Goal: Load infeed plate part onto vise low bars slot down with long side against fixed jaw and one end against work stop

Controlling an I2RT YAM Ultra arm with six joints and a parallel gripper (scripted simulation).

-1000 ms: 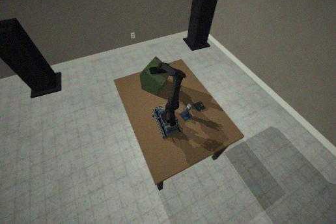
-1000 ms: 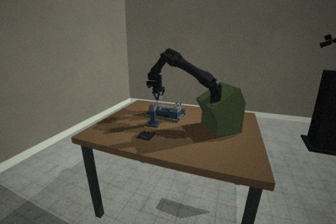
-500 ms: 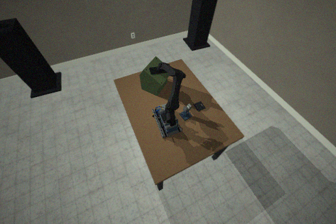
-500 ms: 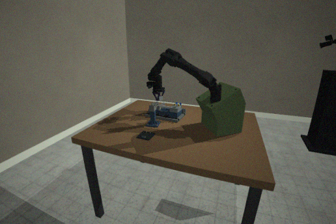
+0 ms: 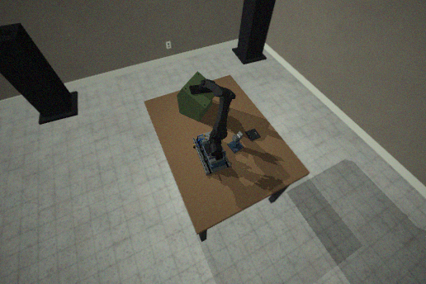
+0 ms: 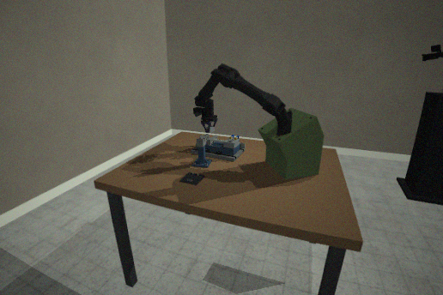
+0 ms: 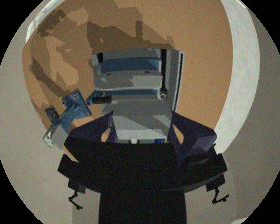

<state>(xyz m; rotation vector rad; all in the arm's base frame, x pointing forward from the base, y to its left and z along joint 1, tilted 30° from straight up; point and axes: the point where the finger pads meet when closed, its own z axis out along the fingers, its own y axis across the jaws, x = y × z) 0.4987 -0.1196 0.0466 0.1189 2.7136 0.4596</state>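
Right now the part is right at my hand. Also, from my hand: vise 9 cm below, 7 cm behind, 2 cm to the left; then infeed plate 39 cm to the left, 13 cm below, 11 cm behind.
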